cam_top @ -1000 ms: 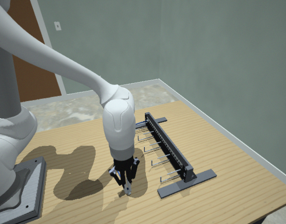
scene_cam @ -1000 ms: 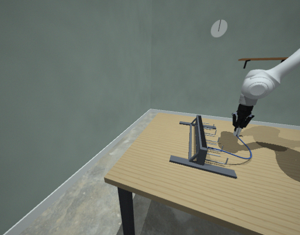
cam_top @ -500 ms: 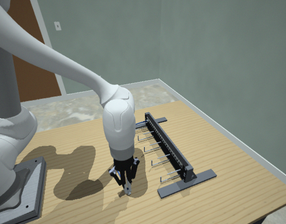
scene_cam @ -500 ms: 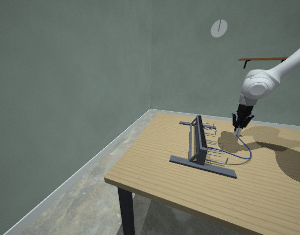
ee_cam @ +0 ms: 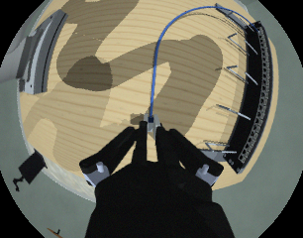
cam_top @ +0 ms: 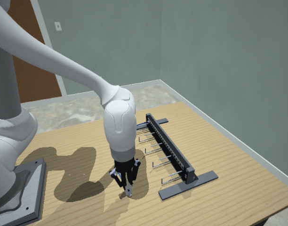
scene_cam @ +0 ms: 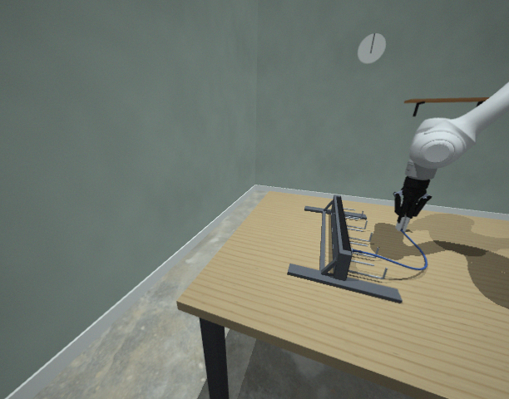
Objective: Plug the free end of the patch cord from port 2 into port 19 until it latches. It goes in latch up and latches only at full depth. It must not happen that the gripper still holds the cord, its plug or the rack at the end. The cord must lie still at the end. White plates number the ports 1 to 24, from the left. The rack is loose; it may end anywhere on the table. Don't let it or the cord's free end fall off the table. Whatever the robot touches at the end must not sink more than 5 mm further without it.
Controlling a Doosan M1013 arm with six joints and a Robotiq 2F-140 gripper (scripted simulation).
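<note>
The cord plug is 1 cm to the right of my hand and 3 cm below it.
</note>
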